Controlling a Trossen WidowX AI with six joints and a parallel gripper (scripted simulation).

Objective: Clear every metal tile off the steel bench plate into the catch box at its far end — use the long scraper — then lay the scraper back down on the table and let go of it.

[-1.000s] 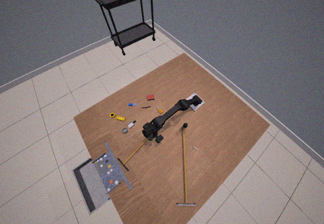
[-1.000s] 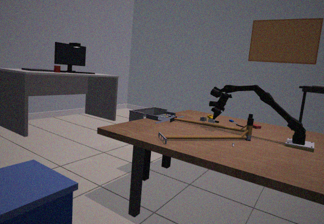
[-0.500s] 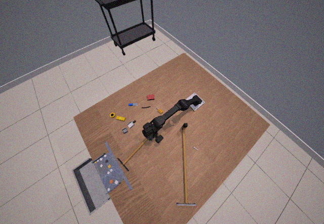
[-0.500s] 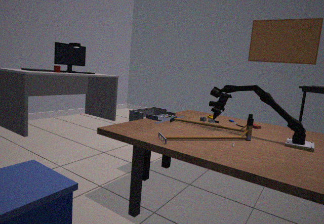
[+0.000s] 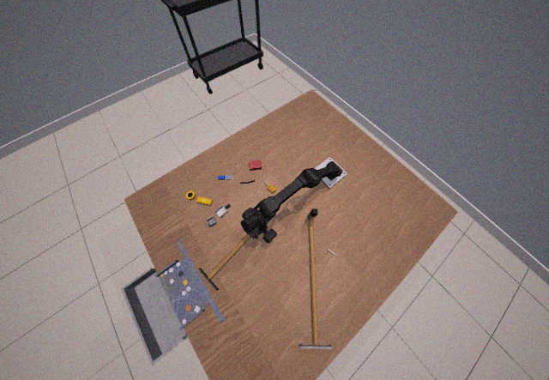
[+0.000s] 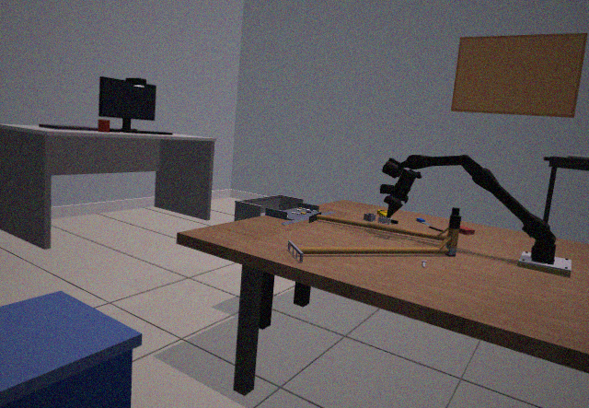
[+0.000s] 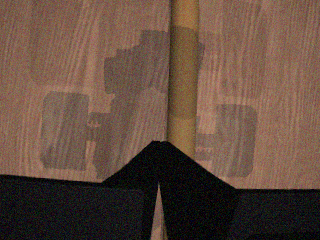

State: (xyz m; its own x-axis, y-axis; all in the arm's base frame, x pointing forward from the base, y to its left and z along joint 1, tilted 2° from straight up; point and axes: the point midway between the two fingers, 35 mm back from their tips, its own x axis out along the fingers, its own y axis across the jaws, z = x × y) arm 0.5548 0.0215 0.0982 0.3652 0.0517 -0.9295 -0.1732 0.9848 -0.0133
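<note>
Now: gripper tip 3 cm short of the long scraper, 1 cm to the left of it and 1 cm above it. From my gripper tip the other things lie so: scoop 22 cm to the right, 8 cm ahead, 6 cm below; grey box 20 cm to the right, 17 cm ahead, 6 cm below; yellow ribbed bit 22 cm behind, 17 cm to the right, 5 cm below.
</note>
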